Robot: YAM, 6 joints.
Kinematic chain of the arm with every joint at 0, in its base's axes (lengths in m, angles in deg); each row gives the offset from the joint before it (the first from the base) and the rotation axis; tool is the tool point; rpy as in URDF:
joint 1: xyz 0 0 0.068 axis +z
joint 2: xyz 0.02 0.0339 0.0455 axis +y
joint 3: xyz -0.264 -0.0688 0 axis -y
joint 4: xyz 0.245 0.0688 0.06 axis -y
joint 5: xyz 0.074 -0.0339 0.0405 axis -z
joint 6: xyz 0.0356 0 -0.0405 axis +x
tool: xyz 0 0 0 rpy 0 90 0
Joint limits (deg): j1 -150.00..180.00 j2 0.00..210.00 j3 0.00..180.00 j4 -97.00..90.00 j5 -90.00..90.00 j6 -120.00..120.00
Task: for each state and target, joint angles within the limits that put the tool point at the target. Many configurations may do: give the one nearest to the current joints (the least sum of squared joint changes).
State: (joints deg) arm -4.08 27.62 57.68 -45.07 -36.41 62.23
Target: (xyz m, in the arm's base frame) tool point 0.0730 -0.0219 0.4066
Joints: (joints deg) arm -28.47 30.57 61.99 -42.34 -25.89 62.23
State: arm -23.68 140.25 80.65 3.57 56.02 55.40
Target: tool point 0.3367 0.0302 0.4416
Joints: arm 10.34 85.64 85.79 2.46 59.64 55.40
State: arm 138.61 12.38 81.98 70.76 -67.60 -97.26
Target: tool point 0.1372 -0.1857 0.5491
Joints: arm 134.42 27.15 92.95 65.73 -63.99 -97.26
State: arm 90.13 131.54 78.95 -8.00 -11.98 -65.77
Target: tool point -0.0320 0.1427 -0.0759
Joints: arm 99.35 146.73 37.29 -20.54 -13.64 -65.77
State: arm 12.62 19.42 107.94 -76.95 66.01 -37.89
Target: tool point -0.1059 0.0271 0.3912
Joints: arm -29.80 13.91 80.37 -87.77 54.86 -37.89
